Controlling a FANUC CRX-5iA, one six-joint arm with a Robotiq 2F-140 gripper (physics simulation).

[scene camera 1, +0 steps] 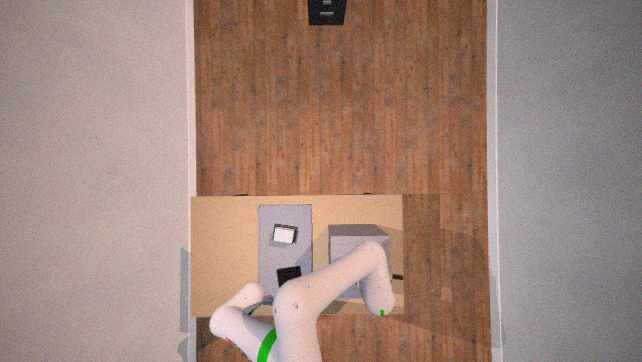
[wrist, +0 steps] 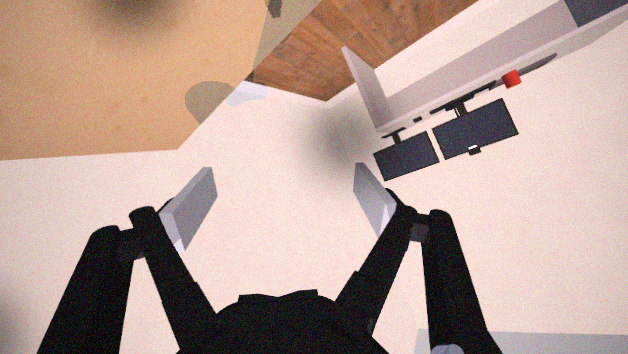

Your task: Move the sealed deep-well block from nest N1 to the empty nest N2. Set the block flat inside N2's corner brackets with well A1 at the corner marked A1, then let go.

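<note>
A white-topped block (scene camera 1: 284, 235) sits in a dark nest on the grey mat (scene camera 1: 285, 212) in the scene view, slightly turned; its nest label and well A1 cannot be read. A second dark nest (scene camera 1: 288, 274) lies nearer the arm on the same mat. Its visible part bears no block, and the arm covers the rest; its brackets and corner mark cannot be made out. My gripper (wrist: 286, 179) is wide open in the wrist view, with nothing between its pads. It faces a pale wall, away from the nests. In the scene view its fingers cannot be made out. The block does not show in the wrist view.
A grey box-shaped unit (scene camera 1: 357, 243) stands on the wooden table (scene camera 1: 222, 250) right of the mat, with the arm (scene camera 1: 330, 277) passing over it. In the wrist view, two dark monitors (wrist: 475, 129) (wrist: 406, 156) and a red object (wrist: 511, 79) are at the upper right.
</note>
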